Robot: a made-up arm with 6 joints.
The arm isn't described. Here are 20 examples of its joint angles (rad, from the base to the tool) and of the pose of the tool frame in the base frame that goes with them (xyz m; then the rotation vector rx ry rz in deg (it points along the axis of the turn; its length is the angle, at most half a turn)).
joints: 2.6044 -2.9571 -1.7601 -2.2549 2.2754 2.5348
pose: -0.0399 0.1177 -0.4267 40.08 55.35 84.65
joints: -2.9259 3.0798 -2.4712 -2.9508 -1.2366 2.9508
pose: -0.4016 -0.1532 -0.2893 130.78 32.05 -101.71
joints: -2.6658 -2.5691 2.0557 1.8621 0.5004 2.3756
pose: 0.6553 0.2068 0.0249 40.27 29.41 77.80
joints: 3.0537 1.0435 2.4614 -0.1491 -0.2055 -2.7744
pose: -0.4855 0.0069 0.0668 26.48 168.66 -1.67
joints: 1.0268 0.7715 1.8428 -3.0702 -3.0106 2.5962
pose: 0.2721 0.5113 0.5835 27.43 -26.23 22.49
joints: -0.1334 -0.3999 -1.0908 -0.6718 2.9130 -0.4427
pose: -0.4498 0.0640 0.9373 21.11 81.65 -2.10
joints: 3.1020 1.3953 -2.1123 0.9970 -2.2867 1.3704
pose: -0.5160 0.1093 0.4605 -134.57 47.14 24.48
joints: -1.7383 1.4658 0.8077 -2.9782 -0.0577 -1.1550
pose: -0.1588 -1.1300 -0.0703 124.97 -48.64 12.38
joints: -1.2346 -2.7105 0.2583 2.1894 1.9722 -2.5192
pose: 0.0263 0.4427 -0.7420 65.96 67.12 34.51
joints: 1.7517 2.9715 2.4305 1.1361 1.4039 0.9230
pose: -0.1730 -0.1547 -0.2159 94.68 -0.42 -149.17
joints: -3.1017 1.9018 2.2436 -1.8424 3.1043 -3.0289
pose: -0.5603 -0.0457 -0.1214 -56.72 -37.22 101.93
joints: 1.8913 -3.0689 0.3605 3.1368 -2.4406 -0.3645
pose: 0.0511 -0.2478 -0.6675 7.19 15.55 -91.68
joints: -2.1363 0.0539 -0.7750 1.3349 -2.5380 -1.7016
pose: -0.0034 0.1318 1.0799 45.13 -127.80 -12.70
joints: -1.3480 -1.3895 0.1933 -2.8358 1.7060 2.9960
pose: -0.2676 1.0641 0.2971 -84.43 -134.04 4.52
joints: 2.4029 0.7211 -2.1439 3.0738 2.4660 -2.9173
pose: -0.2235 0.1520 0.6793 -141.30 77.13 62.31
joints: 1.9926 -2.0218 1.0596 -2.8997 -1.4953 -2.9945
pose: 0.2848 -0.8177 0.2452 -39.71 9.63 123.17
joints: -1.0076 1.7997 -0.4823 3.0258 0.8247 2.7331
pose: 0.6532 -0.9483 0.2940 2.96 31.39 -82.49
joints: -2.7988 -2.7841 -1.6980 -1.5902 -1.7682 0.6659
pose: 0.0273 -0.2176 -0.5594 17.34 96.38 -75.75
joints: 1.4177 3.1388 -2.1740 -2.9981 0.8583 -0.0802
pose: 0.0380 0.3103 -0.1446 -10.07 0.70 -98.10
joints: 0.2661 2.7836 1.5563 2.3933 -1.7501 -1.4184
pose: -0.0588 -0.1151 -0.4738 29.08 -43.22 119.29
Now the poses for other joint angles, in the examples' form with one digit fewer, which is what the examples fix.
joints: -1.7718 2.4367 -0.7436 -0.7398 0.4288 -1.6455
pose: -0.220 -0.967 -0.475 24.0 -122.5 60.9
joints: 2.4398 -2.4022 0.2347 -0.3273 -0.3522 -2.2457
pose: 0.655 -0.621 -0.685 88.3 113.1 -10.7
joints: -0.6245 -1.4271 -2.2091 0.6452 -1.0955 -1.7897
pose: -0.371 0.181 -0.007 -18.5 118.5 -109.5
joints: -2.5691 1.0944 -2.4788 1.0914 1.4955 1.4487
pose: -0.157 -0.335 0.701 32.6 55.6 -49.4
